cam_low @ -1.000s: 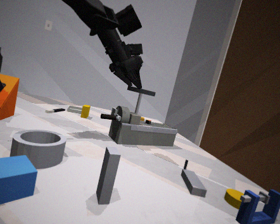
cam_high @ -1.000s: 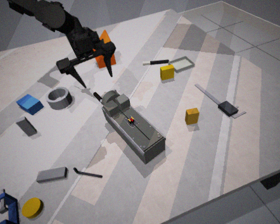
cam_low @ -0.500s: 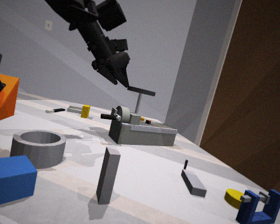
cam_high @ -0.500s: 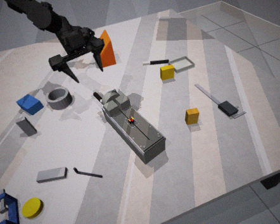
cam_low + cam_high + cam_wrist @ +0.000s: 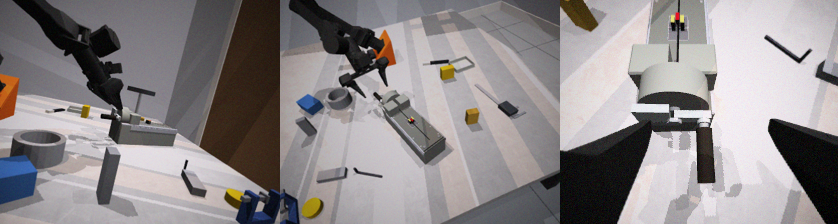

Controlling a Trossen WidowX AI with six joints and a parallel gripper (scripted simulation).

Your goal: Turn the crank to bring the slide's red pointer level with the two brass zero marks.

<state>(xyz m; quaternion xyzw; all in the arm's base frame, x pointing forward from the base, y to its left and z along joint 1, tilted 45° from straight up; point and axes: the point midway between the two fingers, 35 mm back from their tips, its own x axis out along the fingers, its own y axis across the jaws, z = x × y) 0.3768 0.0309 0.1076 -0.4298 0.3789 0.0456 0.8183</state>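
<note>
Now: the dark crank handle 2 cm behind my gripper tip and 4 cm below it. Round my gripper tip: black hex key 24 cm ahead, 10 cm to the right, 11 cm below; then blue block 15 cm behind, 32 cm to the right, 11 cm below; then red pointer 14 cm ahead, 10 cm to the left, 4 cm below.
</note>
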